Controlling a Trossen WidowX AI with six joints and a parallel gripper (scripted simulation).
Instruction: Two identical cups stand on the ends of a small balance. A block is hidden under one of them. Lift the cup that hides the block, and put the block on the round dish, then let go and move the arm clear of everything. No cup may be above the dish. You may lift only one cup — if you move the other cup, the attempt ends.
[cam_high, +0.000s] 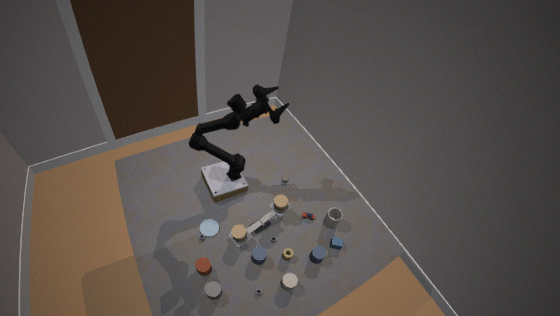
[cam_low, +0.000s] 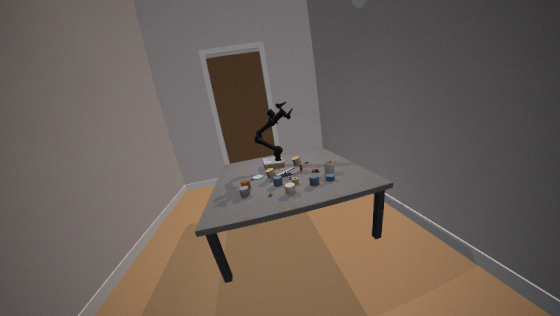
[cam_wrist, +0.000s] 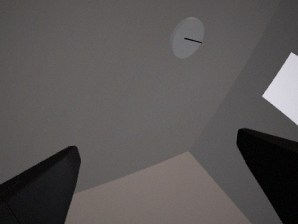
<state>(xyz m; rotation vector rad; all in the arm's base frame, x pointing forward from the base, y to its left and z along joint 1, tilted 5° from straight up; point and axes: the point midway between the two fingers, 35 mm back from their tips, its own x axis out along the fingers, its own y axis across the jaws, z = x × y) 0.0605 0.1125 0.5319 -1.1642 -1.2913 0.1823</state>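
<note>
My gripper tip is now 540 mm above the tan cup, 360 mm to the left of it and 220 mm short of it. Also, from my gripper tip: small red object (590 mm below, 310 mm ahead, 40 mm to the left); then white cup (560 mm below, 410 mm ahead, 120 mm to the left); then grey block (560 mm below, 340 mm to the right, 220 mm ahead).
</note>
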